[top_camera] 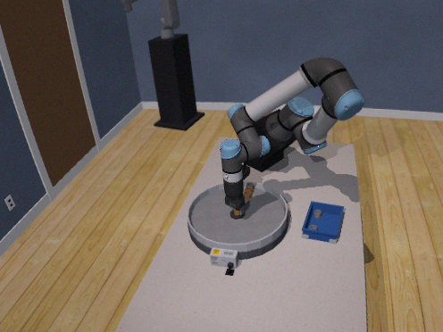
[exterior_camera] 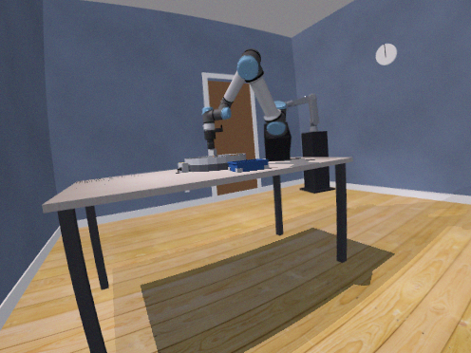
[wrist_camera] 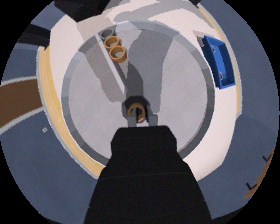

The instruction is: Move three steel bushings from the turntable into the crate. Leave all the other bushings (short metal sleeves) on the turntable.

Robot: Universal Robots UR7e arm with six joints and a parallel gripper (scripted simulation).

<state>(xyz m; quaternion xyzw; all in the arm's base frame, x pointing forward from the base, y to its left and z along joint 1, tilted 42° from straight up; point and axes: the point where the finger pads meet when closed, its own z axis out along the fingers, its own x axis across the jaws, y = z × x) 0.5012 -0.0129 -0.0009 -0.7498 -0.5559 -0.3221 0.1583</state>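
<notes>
Now: hand 10 mm to the left of the round grey turntable and 30 mm above it. The rest, counted from my hand: blue crate: 110 mm behind, 340 mm to the left, 60 mm below.
</notes>
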